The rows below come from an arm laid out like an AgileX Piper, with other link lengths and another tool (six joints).
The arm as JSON. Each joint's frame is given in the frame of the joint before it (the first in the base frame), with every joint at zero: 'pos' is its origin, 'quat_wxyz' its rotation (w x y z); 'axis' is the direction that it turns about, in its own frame. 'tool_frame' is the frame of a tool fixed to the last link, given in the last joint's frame.
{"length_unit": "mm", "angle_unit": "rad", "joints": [
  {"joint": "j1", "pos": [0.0, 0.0, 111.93], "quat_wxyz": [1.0, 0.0, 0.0, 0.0], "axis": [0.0, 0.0, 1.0]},
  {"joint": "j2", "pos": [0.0, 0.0, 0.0], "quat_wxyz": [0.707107, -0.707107, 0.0, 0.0], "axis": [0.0, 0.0, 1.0]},
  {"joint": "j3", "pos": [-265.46, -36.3, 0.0], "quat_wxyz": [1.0, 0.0, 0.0, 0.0], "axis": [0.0, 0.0, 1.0]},
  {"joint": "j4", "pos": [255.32, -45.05, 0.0], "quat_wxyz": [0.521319, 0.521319, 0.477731, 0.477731], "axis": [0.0, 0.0, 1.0]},
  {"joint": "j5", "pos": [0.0, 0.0, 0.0], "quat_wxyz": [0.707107, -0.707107, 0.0, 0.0], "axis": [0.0, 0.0, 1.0]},
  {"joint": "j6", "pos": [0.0, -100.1, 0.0], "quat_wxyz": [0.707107, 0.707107, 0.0, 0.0], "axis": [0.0, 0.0, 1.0]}
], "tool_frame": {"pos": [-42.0, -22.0, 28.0], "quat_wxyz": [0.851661, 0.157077, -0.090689, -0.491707]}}
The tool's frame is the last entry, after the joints.
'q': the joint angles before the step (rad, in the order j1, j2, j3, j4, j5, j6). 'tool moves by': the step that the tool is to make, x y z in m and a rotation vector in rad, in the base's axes. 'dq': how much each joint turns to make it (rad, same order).
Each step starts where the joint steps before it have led.
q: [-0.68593, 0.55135, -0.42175, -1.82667, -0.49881, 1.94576]
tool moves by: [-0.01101, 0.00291, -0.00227, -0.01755, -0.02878, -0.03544]
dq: [0.00007, -0.06455, 0.03782, 0.00091, 0.03589, 0.00537]
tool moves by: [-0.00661, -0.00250, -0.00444, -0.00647, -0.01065, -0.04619]
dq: [-0.00009, -0.02980, 0.02810, -0.00041, 0.04727, 0.00313]
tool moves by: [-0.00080, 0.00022, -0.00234, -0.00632, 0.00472, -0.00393]
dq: [0.00003, -0.00611, 0.00929, -0.00238, 0.00484, -0.00594]
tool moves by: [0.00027, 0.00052, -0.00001, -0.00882, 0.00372, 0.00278]
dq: [-0.00016, 0.00003, 0.00050, -0.00044, -0.00186, -0.00960]
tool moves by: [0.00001, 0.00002, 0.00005, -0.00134, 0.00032, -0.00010]
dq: [0.00018, 0.00004, -0.00002, -0.00003, 0.00045, -0.00132]
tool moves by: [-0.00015, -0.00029, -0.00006, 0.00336, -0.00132, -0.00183]
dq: [0.00005, -0.00003, 0.00002, -0.00009, 0.00147, 0.00388]
